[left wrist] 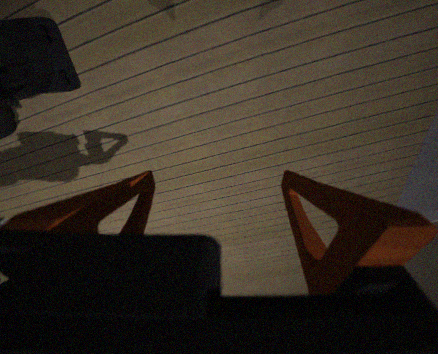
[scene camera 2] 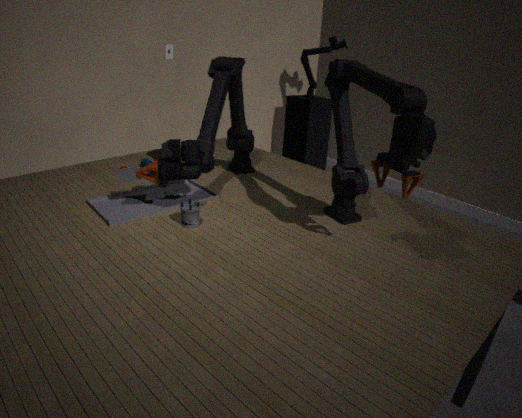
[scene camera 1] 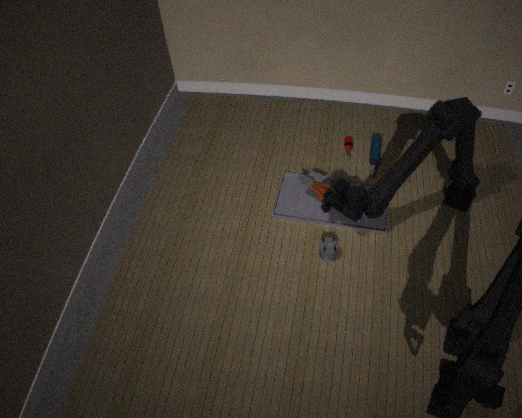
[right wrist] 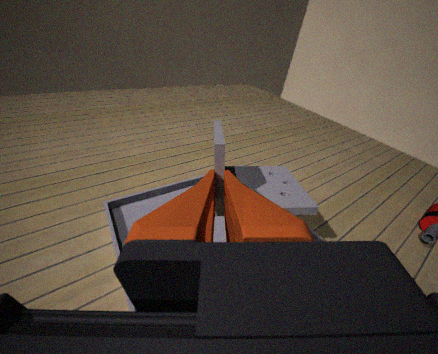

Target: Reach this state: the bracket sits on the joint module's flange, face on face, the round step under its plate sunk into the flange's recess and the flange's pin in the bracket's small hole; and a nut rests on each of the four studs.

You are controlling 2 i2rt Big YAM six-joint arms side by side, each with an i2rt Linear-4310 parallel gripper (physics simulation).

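Frame: origin at the left arm's base, x right, y up, z back, level; centimetres.
Seen in the pictures: left gripper, fingertip midpoint: (left wrist: 218, 177) (scene camera 2: 392, 192) (scene camera 1: 437, 396); right gripper, fingertip midpoint: (scene camera 2: 136, 173) (scene camera 1: 312, 184) (right wrist: 219, 177); left arm's base, link origin: (left wrist: 30, 58) (scene camera 2: 341, 216) (scene camera 1: 459, 339); right arm's base, link origin: (scene camera 2: 241, 169) (scene camera 1: 457, 197).
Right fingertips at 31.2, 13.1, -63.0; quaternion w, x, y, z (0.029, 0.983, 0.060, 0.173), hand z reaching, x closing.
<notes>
Pixels of each thing's top centre, then the offset from my right fingertips to it, as dx, dy, dz. "*": a spot on its surface instead.
- joint module, top centre: (scene camera 2: 190, 202) (scene camera 1: 329, 243) -17.2, -5.7, +12.7
- grey tray, top centre: (right wrist: 284, 322) (scene camera 2: 153, 197) (scene camera 1: 332, 200) +5.2, -11.5, +6.6
- red tool, top centre: (scene camera 1: 348, 143) (scene camera 2: 127, 168) +35.3, -9.7, +3.6
- blue tool, surface spot: (scene camera 1: 376, 147) * +36.9, -9.0, +15.2
My right gripper (scene camera 1: 315, 185) (scene camera 2: 139, 173) (right wrist: 219, 177) is shut on the bracket's thin upright wall, above the tray. The grey bracket (scene camera 1: 305, 178) (scene camera 2: 127, 173) (right wrist: 297, 196) shows its plate with small holes at the right in the right wrist view. The joint module (scene camera 1: 328, 249) (scene camera 2: 190, 215) stands upright on the floor, beside the tray's near long edge, its dark studs pointing up; the bracket is apart from it. My left gripper (scene camera 2: 392, 192) (left wrist: 218, 177) is open and empty, high above the floor, far from the module. The nuts cannot be made out.
The grey tray (scene camera 1: 300, 219) (scene camera 2: 135, 216) (right wrist: 140, 207) lies under the right arm. A red tool (scene camera 1: 348, 144) (scene camera 2: 123, 167) (right wrist: 430, 220) and a blue tool (scene camera 1: 376, 147) (scene camera 2: 146, 162) lie behind it. A dark cabinet (scene camera 2: 306, 130) stands behind the arms. Walls border the floor.
</notes>
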